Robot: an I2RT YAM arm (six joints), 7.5 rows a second.
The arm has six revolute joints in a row. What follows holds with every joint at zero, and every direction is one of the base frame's.
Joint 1 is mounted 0.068 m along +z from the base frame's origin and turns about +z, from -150 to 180 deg.
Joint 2 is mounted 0.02 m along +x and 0.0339 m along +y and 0.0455 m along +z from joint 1 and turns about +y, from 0 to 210 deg.
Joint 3 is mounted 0.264 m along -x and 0.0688 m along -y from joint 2 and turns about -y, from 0 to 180 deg.
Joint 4 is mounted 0.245 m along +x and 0.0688 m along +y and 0.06 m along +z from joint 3 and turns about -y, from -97 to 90 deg.
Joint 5 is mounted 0.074 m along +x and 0.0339 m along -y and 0.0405 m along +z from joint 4 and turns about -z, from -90 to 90 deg.
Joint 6 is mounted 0.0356 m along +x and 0.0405 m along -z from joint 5 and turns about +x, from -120 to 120 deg.
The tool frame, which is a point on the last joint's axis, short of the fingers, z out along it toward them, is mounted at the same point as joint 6; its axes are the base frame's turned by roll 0, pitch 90 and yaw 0 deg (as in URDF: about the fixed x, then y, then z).
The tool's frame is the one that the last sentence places.
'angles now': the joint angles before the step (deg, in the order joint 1, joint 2, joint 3, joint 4, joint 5, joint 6). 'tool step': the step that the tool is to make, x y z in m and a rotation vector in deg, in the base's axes. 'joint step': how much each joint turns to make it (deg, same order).
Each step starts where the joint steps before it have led.
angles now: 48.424 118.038 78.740 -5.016 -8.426 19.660
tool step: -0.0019 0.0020 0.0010 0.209 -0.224 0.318
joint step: 0.354 -0.081 0.023 0.202 0.046 0.003
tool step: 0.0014 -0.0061 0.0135 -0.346 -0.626 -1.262
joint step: -0.574 -1.975 0.323 -2.146 0.980 -0.025
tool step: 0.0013 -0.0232 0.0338 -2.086 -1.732 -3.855
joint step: -1.920 -5.831 -0.022 -6.225 3.259 -0.588
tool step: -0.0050 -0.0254 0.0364 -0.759 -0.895 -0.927
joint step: -1.948 -6.489 0.010 -6.521 0.086 -1.554
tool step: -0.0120 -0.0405 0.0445 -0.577 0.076 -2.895
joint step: -3.164 -8.838 -0.001 -9.316 0.069 -0.455
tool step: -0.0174 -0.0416 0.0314 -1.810 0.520 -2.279
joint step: -3.433 -7.982 -0.457 -9.186 -0.045 -1.575
